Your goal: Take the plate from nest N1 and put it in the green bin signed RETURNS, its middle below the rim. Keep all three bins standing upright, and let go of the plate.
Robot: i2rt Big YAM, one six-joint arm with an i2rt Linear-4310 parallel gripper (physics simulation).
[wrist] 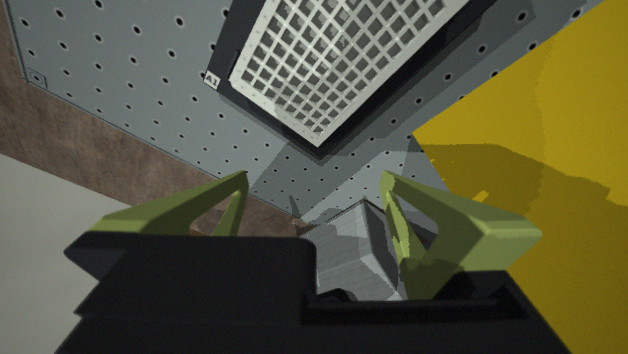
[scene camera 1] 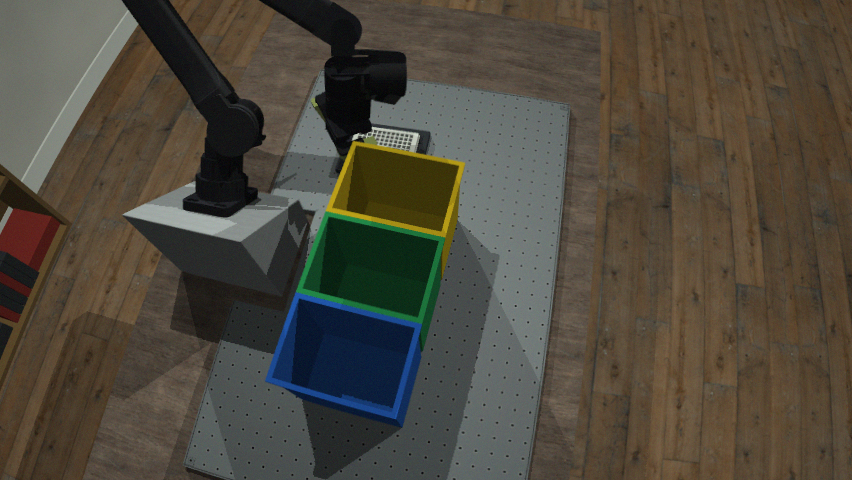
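Seen in the pictures: gripper, fingertip midpoint: (wrist: 314,177) (scene camera 1: 343,145); arm's base, link origin: (scene camera 1: 221,202).
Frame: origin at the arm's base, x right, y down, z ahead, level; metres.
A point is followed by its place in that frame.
Note:
The white gridded plate (scene camera 1: 398,138) {z 0.241, x -0.246, y 0.101 m} (wrist: 320,75) {z 0.198, x -0.217, y 0.101 m} lies flat in a dark nest (scene camera 1: 424,143) {z 0.291, x -0.253, y 0.115 m} (wrist: 222,60) {z 0.158, x -0.276, y 0.115 m} behind the yellow bin. A small tag at a corner of the nest reads A1 in the wrist view; no N1 sign can be read. My gripper (scene camera 1: 354,141) {z 0.154, x -0.184, y 0.061 m} (wrist: 314,177) {z 0.154, x -0.184, y 0.061 m} is open and empty, above and to one side of the plate; the plate lies beyond the fingertips in the wrist view. In the scene view the arm and gripper cover part of the plate and nest. The green bin (scene camera 1: 372,268) {z 0.255, x 0.020, y 0.116 m} stands upright between the other two bins; its RETURNS sign does not show.
The yellow bin (scene camera 1: 405,184) {z 0.290, x -0.109, y 0.036 m} (wrist: 565,100) {z 0.285, x -0.112, y 0.071 m} stands upright close beside the gripper and nest. The blue bin (scene camera 1: 351,357) {z 0.256, x 0.178, y 0.124 m} stands upright at the near end of the row. The grey arm pedestal (scene camera 1: 208,247) {z 0.028, x 0.094, y -0.034 m} (wrist: 340,250) {z 0.059, x -0.061, y 0.080 m} is left of the bins. All stand by the perforated board (scene camera 1: 512,178) {z 0.469, x -0.214, y 0.126 m}.

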